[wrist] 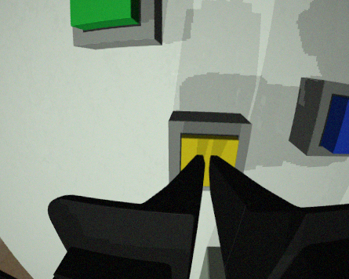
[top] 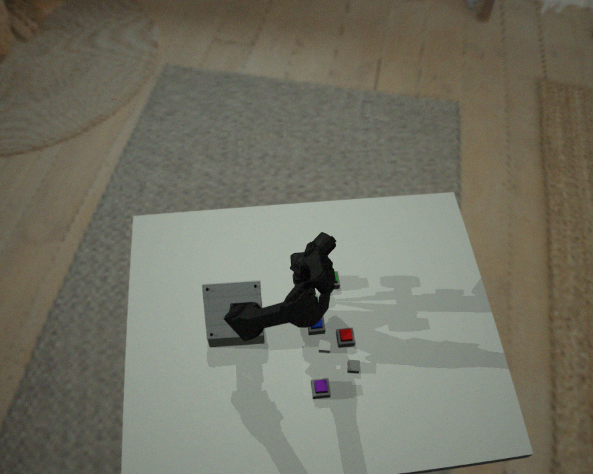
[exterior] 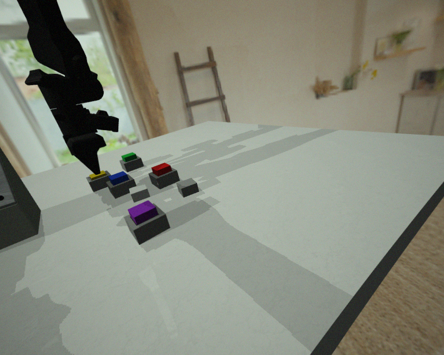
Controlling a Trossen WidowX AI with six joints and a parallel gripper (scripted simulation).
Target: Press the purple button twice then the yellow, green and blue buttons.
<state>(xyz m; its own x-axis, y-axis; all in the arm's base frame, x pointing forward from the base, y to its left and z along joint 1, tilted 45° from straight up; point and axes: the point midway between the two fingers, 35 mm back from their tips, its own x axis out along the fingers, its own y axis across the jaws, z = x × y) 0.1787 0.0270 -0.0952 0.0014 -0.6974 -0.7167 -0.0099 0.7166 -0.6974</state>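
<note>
The yellow button lies 1 cm below my gripper tip. The rest, counted from my gripper tip: green button: 9 cm ahead, 5 cm to the left; blue button: 9 cm to the right, 3 cm ahead; small white block: 16 cm to the right, 5 cm ahead, 2 cm below.
</note>
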